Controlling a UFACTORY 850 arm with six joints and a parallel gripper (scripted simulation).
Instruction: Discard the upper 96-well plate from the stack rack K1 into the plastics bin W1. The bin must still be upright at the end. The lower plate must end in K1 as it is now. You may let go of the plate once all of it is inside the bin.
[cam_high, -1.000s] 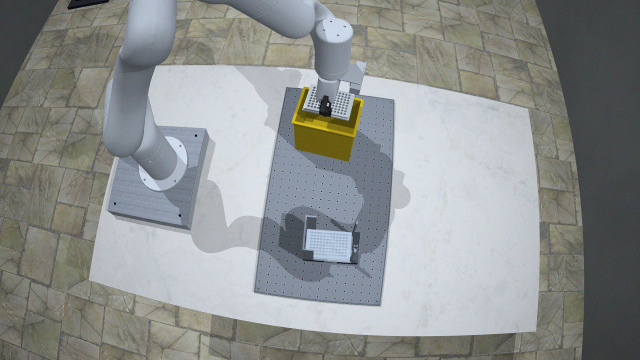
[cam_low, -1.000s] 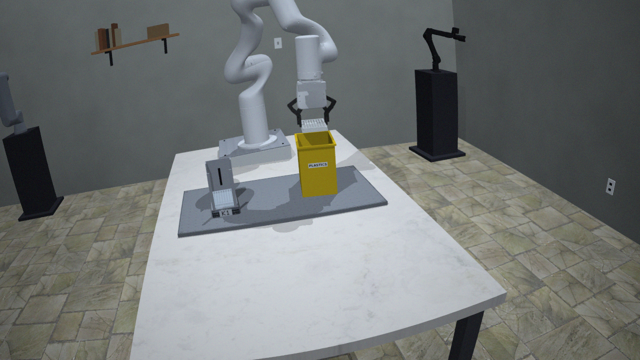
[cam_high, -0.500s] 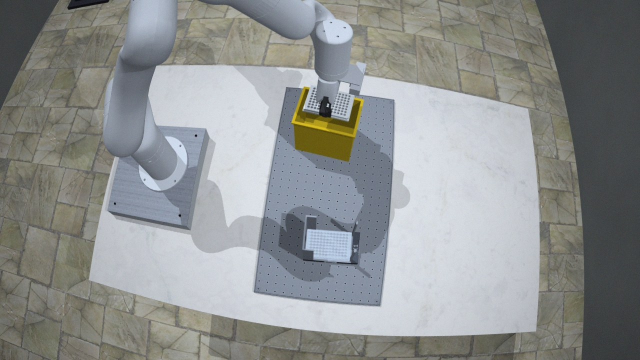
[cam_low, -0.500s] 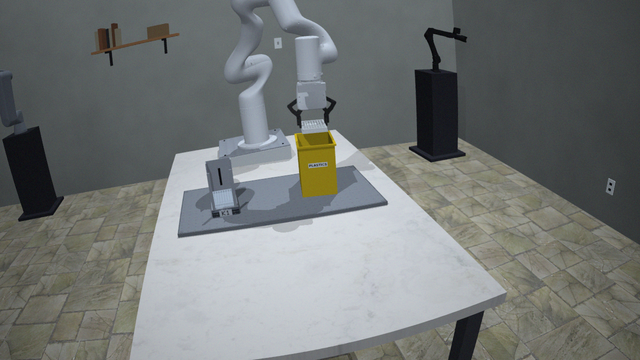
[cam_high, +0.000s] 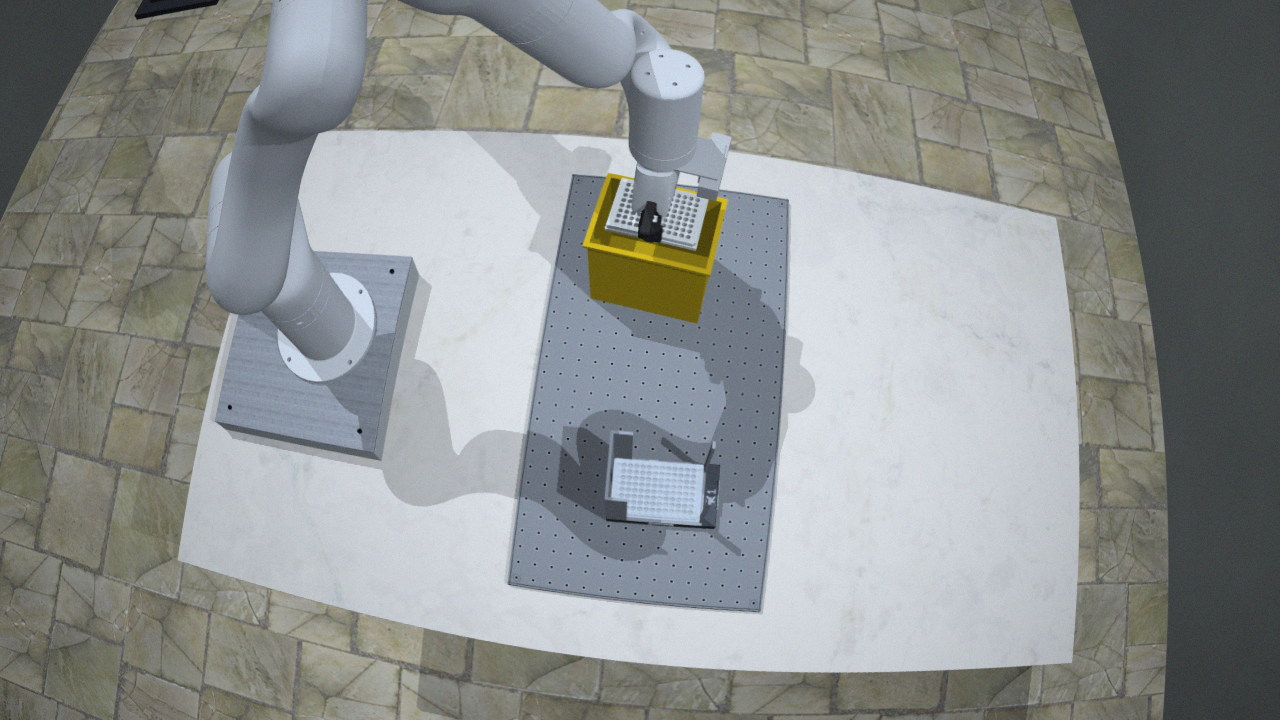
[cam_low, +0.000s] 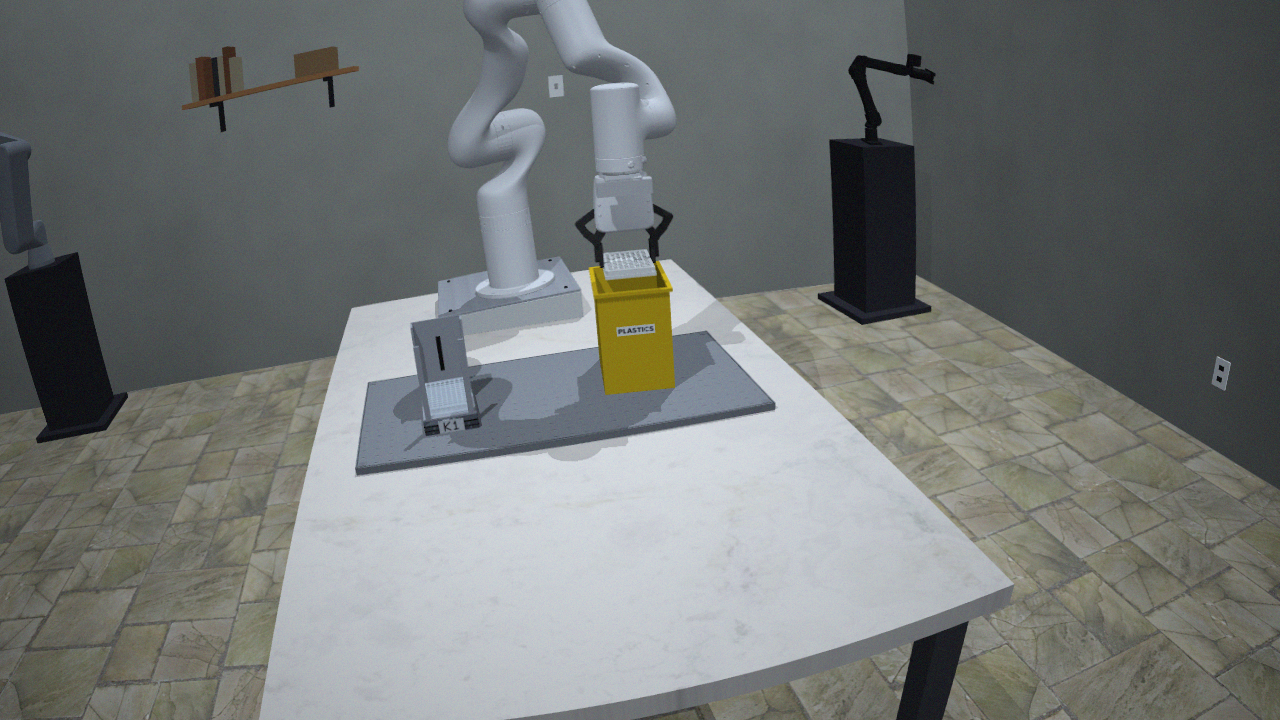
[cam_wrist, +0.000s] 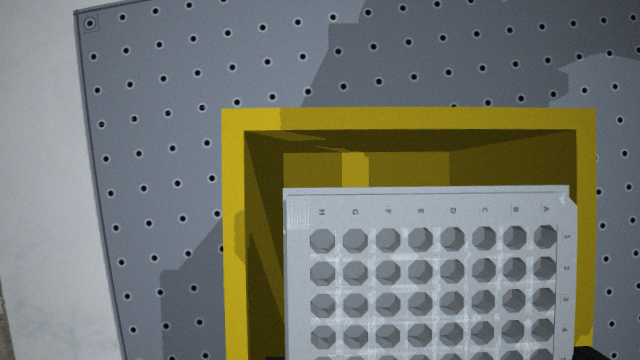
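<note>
Right now my hand is 130 mm above the yellow plastics bin. Round my hand: 96-well plate (10 mm below).
</note>
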